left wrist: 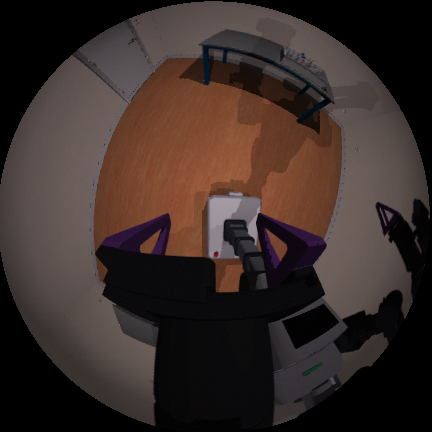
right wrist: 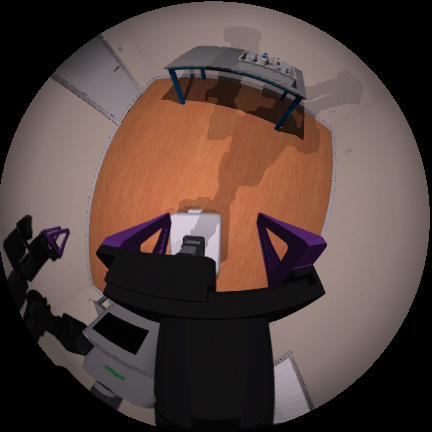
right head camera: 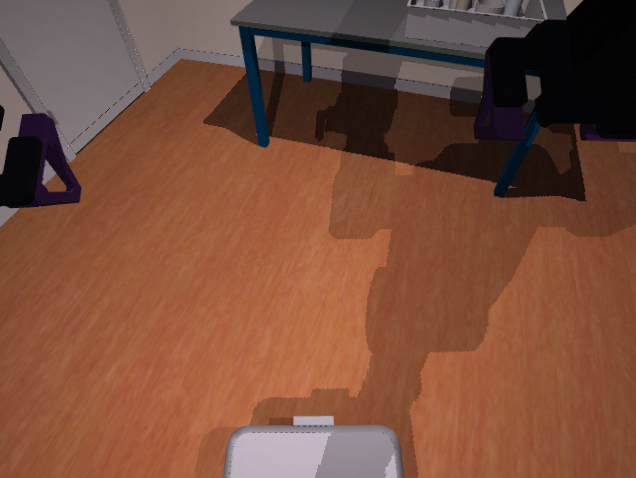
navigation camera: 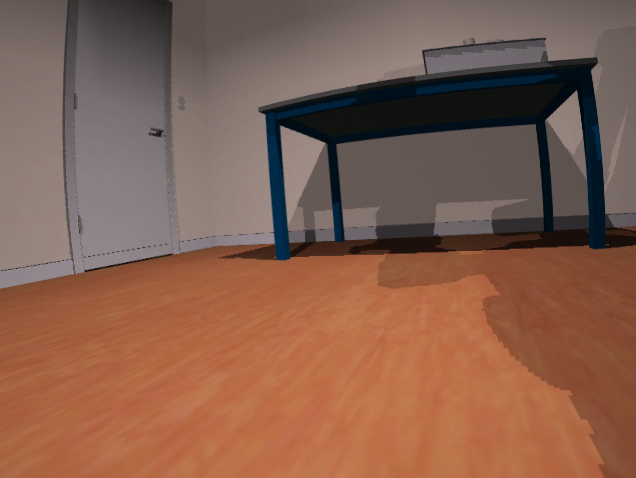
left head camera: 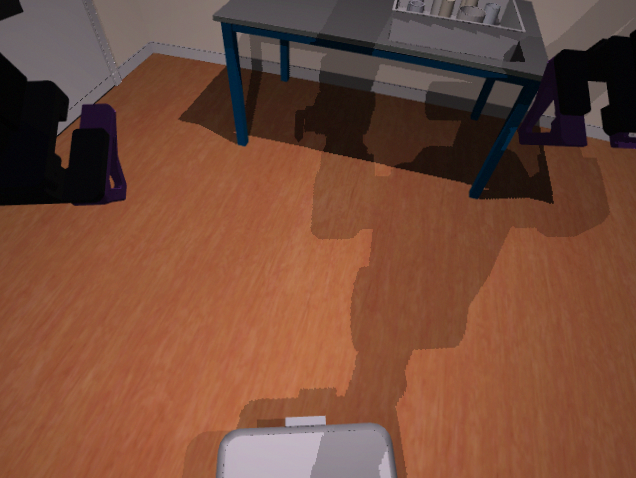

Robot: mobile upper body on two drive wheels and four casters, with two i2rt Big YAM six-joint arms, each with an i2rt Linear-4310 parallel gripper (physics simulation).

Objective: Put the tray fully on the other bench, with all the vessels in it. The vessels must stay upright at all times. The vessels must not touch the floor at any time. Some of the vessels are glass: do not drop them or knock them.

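Frame: origin at the left arm's base, x down, y left, z ahead, level; millimetres.
Where they show: left gripper, between the fingertips: (left wrist: pixel 213 217) (right wrist: pixel 64 228) (right head camera: pixel 26 197) (left head camera: pixel 64 194); right gripper, between the fingertips: (left wrist: pixel 378 204) (right wrist: pixel 213 217) (right head camera: pixel 529 132) (left head camera: pixel 566 138).
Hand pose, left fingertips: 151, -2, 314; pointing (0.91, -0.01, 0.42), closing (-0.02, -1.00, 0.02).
After its pixels a point has its place, as x, y, z.
The pale grey tray (left head camera: pixel 452 43) @(614, -879, 1663) (right head camera: pixel 462 31) @(596, -842, 1673) (right wrist: pixel 267 72) @(596, -886, 1661) (navigation camera: pixel 485 60) @(598, -867, 1666) stands on the right part of the blue-legged bench (left head camera: pixel 287 19) @(648, -178, 1927) (right head camera: pixel 308 19) @(648, -203, 1938) (right wrist: pixel 197 59) @(648, -209, 2026) (navigation camera: pixel 278 190) @(1076, 96, 1959). Several vessels stand in it and look upright, among them a tan one (left head camera: pixel 446 8) @(496, -830, 1716) and a wide pale one (left head camera: pixel 470 14) @(531, -961, 1762); a blue part shows in the right wrist view. Their lower parts are hidden by the tray wall. My left gripper (left wrist: pixel 213 217) @(151, -2, 314) and right gripper (right wrist: pixel 214 216) @(127, -441, 362) (left head camera: pixel 598 141) are open and empty, held in the air away from the tray. The other bench is not clearly seen; a grey slab (left wrist: pixel 136 322) @(648, 820, -994) behind me may be part of it.
The robot's white base (left head camera: pixel 272 454) @(1150, -125, 245) (right head camera: pixel 282 454) @(1150, -136, 240) is at the bottom of the head views. Wooden floor (left head camera: pixel 205 282) @(1410, 207, 985) lies between it and the bench. A closed door (navigation camera: pixel 123 133) @(539, 1203, 2278) is at the left, and a wall (navigation camera: pixel 318 46) @(-103, -120, 2843) stands behind the bench.
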